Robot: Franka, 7 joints.
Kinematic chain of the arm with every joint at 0, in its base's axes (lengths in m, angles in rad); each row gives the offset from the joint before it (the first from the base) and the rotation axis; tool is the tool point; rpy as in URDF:
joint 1: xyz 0 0 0.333 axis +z
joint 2: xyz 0 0 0 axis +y
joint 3: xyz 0 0 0.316 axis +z
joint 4: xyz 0.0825 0 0 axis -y
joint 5: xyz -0.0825 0 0.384 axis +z
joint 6: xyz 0 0 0 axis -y
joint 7: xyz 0.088 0 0 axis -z
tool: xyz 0 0 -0.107 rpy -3.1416 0 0
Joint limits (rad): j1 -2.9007..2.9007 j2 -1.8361..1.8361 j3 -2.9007..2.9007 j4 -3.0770..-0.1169 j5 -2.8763..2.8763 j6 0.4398..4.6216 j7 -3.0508..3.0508
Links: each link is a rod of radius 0.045 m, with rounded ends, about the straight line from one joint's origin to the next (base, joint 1, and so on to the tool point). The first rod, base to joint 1, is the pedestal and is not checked.
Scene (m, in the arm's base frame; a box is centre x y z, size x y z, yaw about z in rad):
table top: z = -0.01
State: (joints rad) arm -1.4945 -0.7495 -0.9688 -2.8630 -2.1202 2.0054 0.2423
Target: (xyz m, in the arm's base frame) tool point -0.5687 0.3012 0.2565
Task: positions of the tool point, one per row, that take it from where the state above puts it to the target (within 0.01 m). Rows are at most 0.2 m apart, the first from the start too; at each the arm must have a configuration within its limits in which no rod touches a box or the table.
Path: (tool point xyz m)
1: -0.4100 -0.1540 0.3762
2: -0.5112 -0.0259 0.3820
3: -0.5684 0.1349 0.3399
4: -0.5687 0.3012 0.2565

